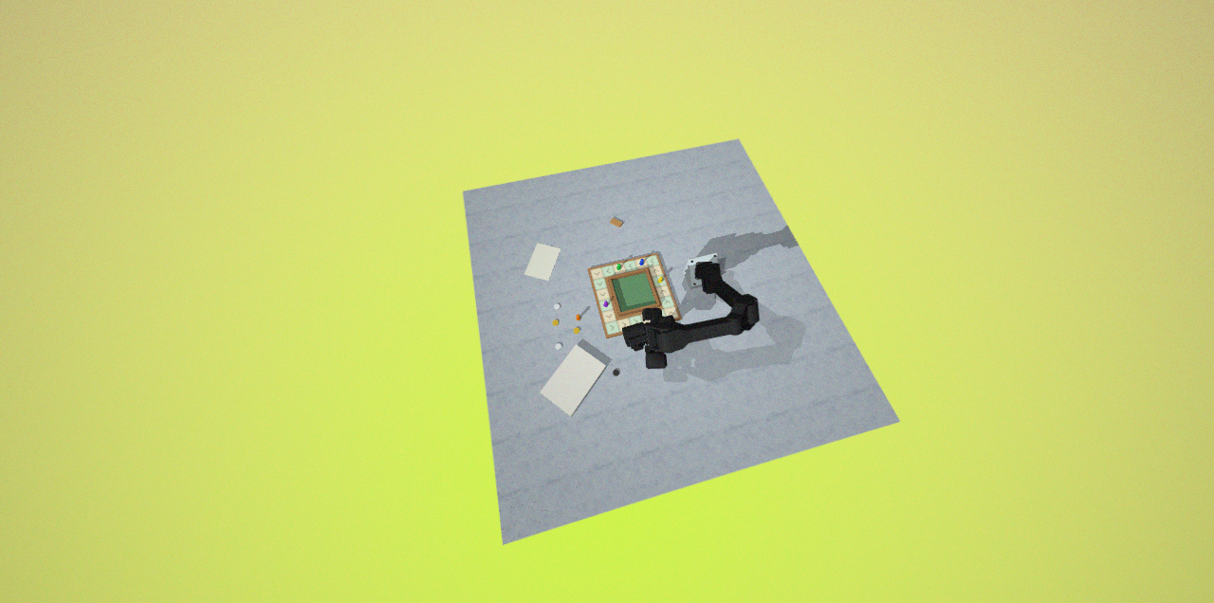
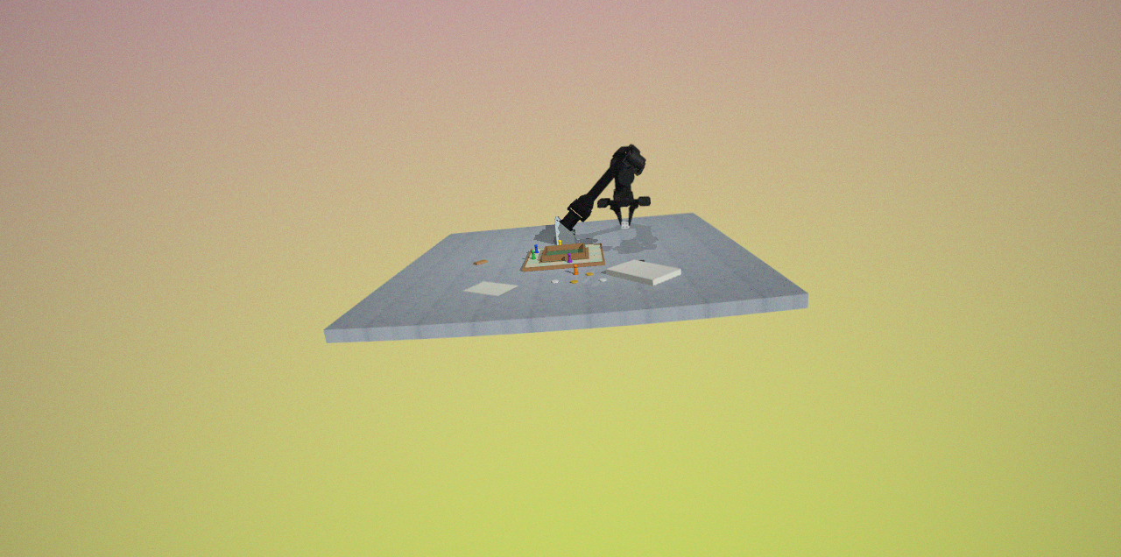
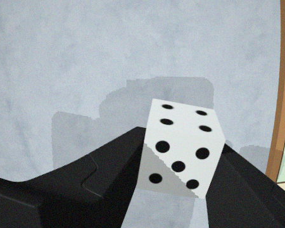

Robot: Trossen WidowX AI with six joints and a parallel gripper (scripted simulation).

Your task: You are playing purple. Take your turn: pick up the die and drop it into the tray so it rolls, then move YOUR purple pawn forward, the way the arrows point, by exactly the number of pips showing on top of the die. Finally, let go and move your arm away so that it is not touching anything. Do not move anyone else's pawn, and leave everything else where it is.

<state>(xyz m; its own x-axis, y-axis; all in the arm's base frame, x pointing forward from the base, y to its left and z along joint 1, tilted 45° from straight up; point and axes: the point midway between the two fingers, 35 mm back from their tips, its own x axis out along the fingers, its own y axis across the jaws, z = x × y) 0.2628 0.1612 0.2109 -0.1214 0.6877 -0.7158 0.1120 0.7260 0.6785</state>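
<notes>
Right now the purple pawn is 200 mm to the right of my gripper tip, 120 mm ahead of it and 80 mm below it. The rest, counted from my gripper tip: white die: right at my gripper tip; black token: 120 mm ahead, 100 mm below, 50 mm to the left; green tray: 230 mm to the right, 100 mm below, 10 mm ahead.
</notes>
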